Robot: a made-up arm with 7 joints. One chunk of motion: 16 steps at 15 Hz.
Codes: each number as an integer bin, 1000 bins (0 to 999) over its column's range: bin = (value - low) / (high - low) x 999, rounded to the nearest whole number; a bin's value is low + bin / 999 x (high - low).
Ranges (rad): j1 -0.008..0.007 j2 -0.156..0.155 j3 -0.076..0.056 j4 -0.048..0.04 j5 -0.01..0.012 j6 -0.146..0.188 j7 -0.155..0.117
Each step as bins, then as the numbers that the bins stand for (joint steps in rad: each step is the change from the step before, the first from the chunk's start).
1 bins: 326 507 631 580 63 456 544
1 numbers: -0.00311 0.00183 0.00738 0.00309 -0.00861 0.00646 -0.00688
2 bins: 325 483 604 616 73 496 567
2 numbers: -0.00312 -0.00564 0.00381 0.00626 -0.00839 0.01983 -0.00062
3 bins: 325 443 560 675 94 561 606
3 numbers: -0.00312 -0.01809 -0.00201 0.01146 -0.00793 0.04156 0.01000
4 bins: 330 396 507 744 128 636 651
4 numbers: -0.00305 -0.03272 -0.00901 0.01754 -0.00718 0.06664 0.02225
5 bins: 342 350 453 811 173 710 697
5 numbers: -0.00286 -0.04704 -0.01614 0.02344 -0.00619 0.09138 0.03477
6 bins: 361 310 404 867 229 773 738
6 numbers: -0.00258 -0.05949 -0.02262 0.02837 -0.00496 0.11244 0.04594
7 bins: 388 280 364 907 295 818 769
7 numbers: -0.00217 -0.06883 -0.02790 0.03190 -0.00350 0.12749 0.05438
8 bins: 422 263 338 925 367 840 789
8 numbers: -0.00166 -0.07413 -0.03134 0.03348 -0.00192 0.13484 0.05982
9 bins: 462 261 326 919 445 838 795
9 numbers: -0.00106 -0.07475 -0.03292 0.03295 -0.00020 0.13417 0.06146
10 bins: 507 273 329 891 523 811 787
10 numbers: -0.00039 -0.07101 -0.03253 0.03049 0.00152 0.12515 0.05928
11 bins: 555 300 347 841 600 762 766
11 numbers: 0.00033 -0.06261 -0.03015 0.02608 0.00321 0.10876 0.05356
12 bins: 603 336 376 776 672 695 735
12 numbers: 0.00105 -0.05140 -0.02632 0.02036 0.00480 0.08636 0.04512
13 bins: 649 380 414 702 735 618 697
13 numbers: 0.00174 -0.03770 -0.02130 0.01384 0.00619 0.06062 0.03477
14 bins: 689 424 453 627 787 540 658
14 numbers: 0.00235 -0.02400 -0.01614 0.00723 0.00733 0.03454 0.02416
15 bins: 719 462 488 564 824 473 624
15 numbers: 0.00280 -0.01217 -0.01152 0.00168 0.00815 0.01214 0.01490
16 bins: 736 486 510 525 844 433 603
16 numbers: 0.00305 -0.00470 -0.00861 -0.00175 0.00859 -0.00123 0.00918
